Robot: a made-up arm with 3 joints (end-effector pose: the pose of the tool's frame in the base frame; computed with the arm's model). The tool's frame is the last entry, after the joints.
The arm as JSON. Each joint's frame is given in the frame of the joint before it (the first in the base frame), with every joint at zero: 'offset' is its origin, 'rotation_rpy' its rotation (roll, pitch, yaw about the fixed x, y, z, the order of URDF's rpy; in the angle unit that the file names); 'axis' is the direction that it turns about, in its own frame. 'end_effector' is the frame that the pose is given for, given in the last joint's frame.
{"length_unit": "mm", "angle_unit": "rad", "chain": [
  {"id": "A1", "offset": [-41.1, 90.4, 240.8], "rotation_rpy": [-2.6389, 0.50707, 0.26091], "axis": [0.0, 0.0, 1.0]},
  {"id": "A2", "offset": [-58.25, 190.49, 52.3], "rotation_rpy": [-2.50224, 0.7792, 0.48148], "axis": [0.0, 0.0, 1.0]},
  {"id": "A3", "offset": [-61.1, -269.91, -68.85], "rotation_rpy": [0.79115, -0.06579, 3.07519], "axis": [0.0, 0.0, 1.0]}
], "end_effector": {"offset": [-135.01, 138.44, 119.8], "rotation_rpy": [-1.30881, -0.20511, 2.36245]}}
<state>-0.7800 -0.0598 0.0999</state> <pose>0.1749 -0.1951 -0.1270 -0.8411 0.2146 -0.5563</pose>
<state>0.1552 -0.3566 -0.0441</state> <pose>-0.3144 -0.3249 0.0561 -1.2791 1.1542 -1.3119</pose>
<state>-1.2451 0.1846 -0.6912</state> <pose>0.2956 -0.0683 -0.1796 -0.4565 0.4748 -0.6664</pose>
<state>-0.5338 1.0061 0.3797</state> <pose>0.2404 -0.1375 0.1557 -0.7947 -0.9806 -0.5279</pose>
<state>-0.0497 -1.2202 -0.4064</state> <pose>-0.4496 -0.1422 0.1160 -1.0528 2.3083 -1.2843</pose>
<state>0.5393 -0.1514 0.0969</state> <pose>-0.3746 -0.2993 0.1806 -1.5137 1.0460 -1.4456</pose>
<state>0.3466 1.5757 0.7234</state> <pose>0.0571 -0.0964 0.2962 -1.6191 -1.3135 -0.1430</pose>
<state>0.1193 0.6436 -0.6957</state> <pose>-0.1379 -0.4278 0.1093 -1.0333 0.4341 -1.6828</pose>
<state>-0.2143 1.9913 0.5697</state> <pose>0.0672 -0.0075 0.3378 -0.8714 -1.9926 -0.2542</pose>
